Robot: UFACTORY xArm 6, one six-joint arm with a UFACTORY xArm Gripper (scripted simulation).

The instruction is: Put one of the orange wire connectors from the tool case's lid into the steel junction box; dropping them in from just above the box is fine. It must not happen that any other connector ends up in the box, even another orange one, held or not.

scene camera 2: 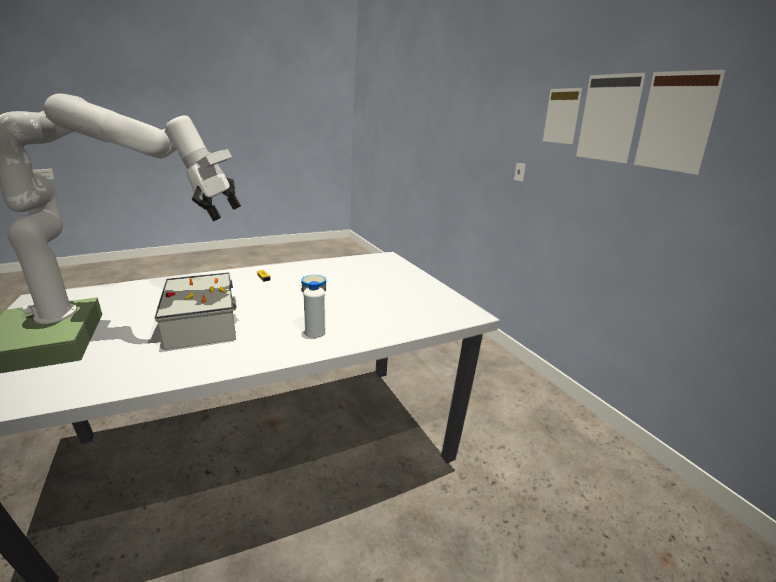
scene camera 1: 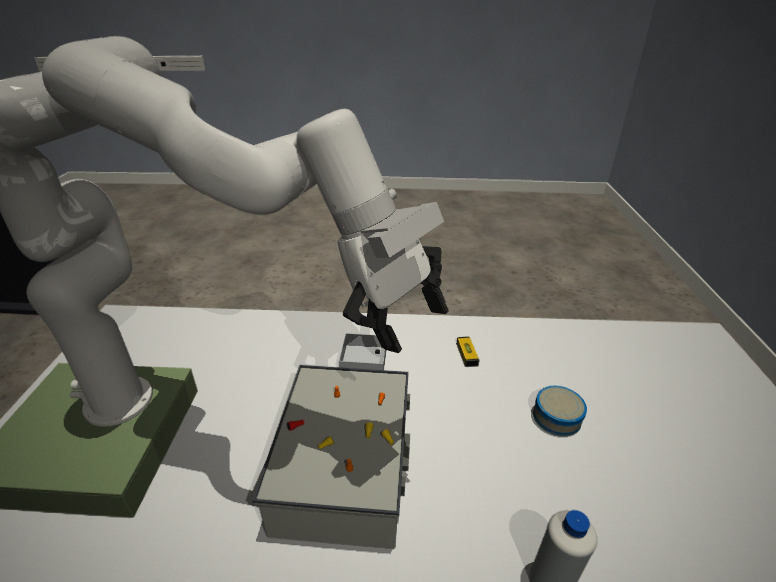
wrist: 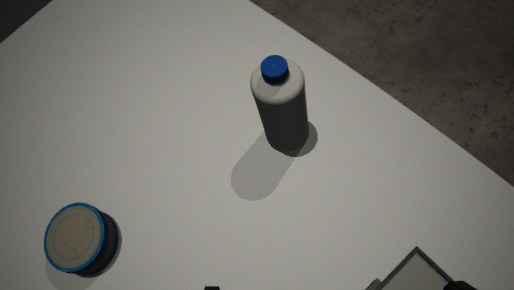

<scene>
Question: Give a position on a grey tool case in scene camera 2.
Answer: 198,323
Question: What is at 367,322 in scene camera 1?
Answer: My gripper.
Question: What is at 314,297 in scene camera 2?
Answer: A blue-capped bottle.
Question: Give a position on a round blue-rimmed tin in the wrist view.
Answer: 80,239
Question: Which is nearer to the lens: the grey tool case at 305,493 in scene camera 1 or the round blue-rimmed tin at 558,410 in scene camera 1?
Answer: The grey tool case.
</scene>
